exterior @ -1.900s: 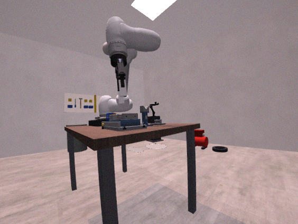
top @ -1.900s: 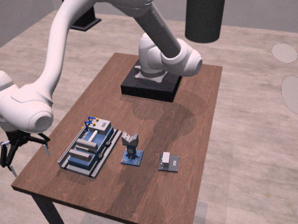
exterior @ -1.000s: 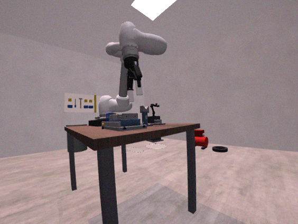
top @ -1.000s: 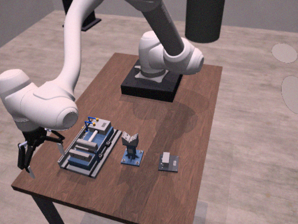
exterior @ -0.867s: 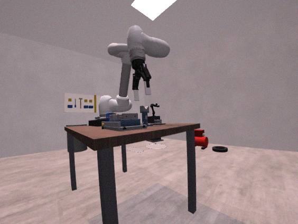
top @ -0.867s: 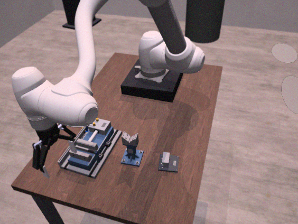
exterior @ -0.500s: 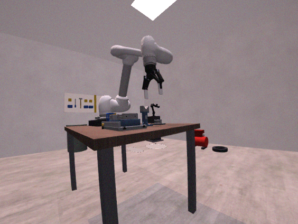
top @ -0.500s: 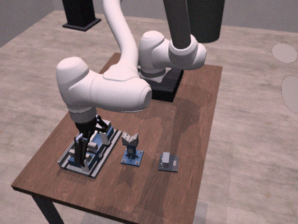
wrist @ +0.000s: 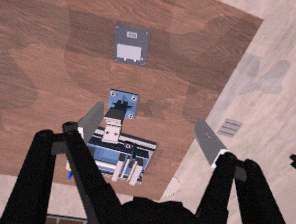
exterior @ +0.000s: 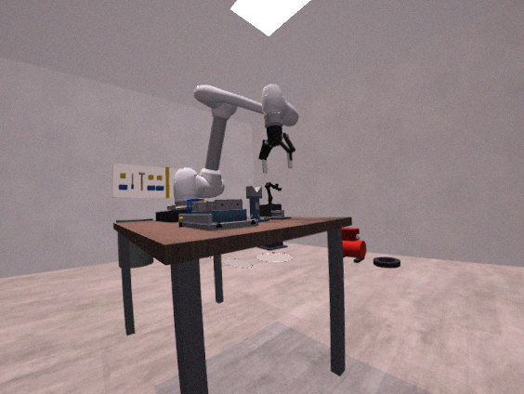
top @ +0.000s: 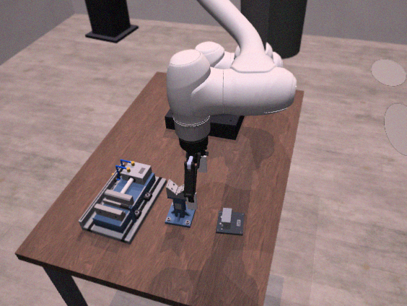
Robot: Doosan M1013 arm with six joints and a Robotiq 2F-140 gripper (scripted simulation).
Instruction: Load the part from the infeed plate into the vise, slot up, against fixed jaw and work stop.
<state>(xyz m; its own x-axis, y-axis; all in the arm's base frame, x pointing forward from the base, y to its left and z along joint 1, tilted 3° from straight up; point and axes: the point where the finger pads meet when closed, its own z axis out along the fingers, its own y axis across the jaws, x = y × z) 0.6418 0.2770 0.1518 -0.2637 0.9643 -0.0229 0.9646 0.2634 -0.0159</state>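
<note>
My hand is 80 mm past the part, 50 mm to the right of it and 220 mm above it. From my hand the other things lie so: fixed jaw (90 mm ahead, 290 mm to the right, 170 mm below); work stop (60 mm ahead, 250 mm to the right, 150 mm below); moving jaw (30 mm ahead, 300 mm to the right, 170 mm below).
</note>
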